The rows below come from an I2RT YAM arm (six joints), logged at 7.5 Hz.
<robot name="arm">
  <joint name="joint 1" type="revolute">
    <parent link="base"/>
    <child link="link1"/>
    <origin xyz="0 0 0.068" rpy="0 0 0"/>
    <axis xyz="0 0 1"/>
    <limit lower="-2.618" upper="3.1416"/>
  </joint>
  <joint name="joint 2" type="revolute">
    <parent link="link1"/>
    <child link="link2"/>
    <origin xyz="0.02 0.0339 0.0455" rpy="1.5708 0 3.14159"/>
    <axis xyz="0 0 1"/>
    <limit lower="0" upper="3.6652"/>
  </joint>
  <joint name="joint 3" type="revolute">
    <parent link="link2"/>
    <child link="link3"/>
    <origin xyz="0.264 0 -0.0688" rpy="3.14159 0 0"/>
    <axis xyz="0 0 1"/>
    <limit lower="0" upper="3.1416"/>
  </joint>
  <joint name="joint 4" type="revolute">
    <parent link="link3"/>
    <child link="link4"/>
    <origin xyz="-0.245 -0.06 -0.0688" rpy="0 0 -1.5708"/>
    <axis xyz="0 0 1"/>
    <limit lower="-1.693" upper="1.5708"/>
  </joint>
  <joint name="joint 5" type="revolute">
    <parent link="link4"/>
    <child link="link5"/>
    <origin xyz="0.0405 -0.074 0.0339" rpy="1.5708 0 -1.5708"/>
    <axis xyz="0 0 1"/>
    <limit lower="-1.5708" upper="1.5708"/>
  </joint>
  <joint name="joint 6" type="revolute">
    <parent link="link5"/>
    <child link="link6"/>
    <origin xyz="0.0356 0 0.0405" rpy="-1.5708 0 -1.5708"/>
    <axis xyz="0 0 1"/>
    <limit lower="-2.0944" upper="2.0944"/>
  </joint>
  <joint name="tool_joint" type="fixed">
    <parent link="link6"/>
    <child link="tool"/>
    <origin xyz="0 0 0" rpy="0 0 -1.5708"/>
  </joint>
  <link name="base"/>
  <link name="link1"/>
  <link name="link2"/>
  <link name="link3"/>
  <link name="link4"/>
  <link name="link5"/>
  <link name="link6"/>
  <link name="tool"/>
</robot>
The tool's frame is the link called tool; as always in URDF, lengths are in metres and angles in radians.
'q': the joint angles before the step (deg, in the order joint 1, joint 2, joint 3, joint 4, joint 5, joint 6). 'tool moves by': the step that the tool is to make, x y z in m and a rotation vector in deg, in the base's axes. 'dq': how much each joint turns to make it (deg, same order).
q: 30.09 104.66 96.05 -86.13 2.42 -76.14
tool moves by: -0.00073 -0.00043 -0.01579 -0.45 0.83 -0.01
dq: 0.00 0.00 -3.62 2.69 -0.03 0.00
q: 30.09 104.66 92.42 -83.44 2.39 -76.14
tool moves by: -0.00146 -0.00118 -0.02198 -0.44 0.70 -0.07
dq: -0.05 0.02 -5.00 4.20 0.03 0.03
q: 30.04 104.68 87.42 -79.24 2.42 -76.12
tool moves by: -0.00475 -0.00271 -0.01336 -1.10 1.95 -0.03
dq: 0.00 0.00 -3.17 0.94 -0.03 0.03
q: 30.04 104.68 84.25 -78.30 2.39 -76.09
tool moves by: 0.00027 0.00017 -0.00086 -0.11 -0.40 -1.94
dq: 0.00 0.00 -0.18 0.39 0.00 1.97
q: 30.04 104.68 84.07 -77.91 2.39 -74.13
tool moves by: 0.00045 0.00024 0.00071 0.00 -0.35 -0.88
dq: 0.00 -0.02 0.16 0.09 0.04 0.90
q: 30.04 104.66 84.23 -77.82 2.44 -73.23
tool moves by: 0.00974 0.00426 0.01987 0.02 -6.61 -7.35
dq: 0.07 -0.22 4.45 0.57 2.55 7.72
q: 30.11 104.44 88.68 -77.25 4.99 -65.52
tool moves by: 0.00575 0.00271 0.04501 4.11 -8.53 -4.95
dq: 0.00 -1.94 7.72 -0.68 0.85 4.94
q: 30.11 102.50 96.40 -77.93 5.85 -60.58
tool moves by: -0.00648 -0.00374 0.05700 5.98 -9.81 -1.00
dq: 0.00 -3.74 7.83 -0.18 -0.05 1.03
